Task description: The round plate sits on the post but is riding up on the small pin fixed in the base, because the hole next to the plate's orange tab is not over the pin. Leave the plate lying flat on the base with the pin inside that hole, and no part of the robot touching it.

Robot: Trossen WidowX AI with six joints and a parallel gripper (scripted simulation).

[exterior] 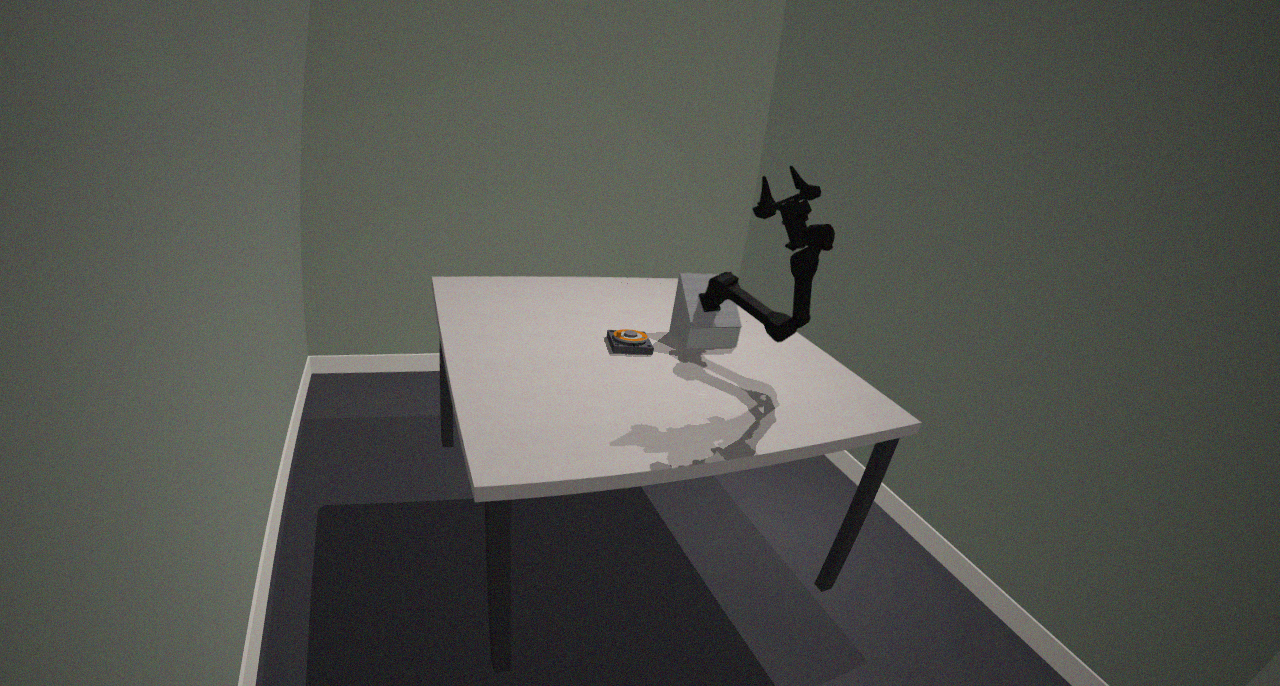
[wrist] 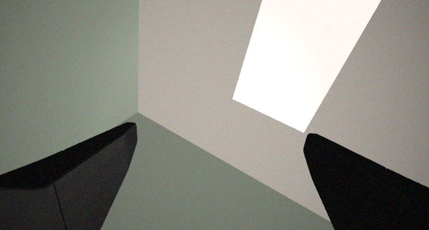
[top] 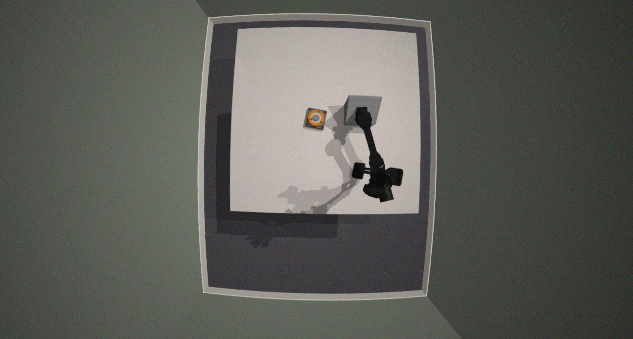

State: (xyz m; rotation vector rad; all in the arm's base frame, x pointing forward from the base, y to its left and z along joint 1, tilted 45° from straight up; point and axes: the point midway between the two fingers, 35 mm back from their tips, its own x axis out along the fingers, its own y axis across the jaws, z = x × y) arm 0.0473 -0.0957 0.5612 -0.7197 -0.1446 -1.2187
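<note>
Now: gripper tip 20 cm short of the round plate, 32 cm to the left of it and 59 cm above it.
</note>
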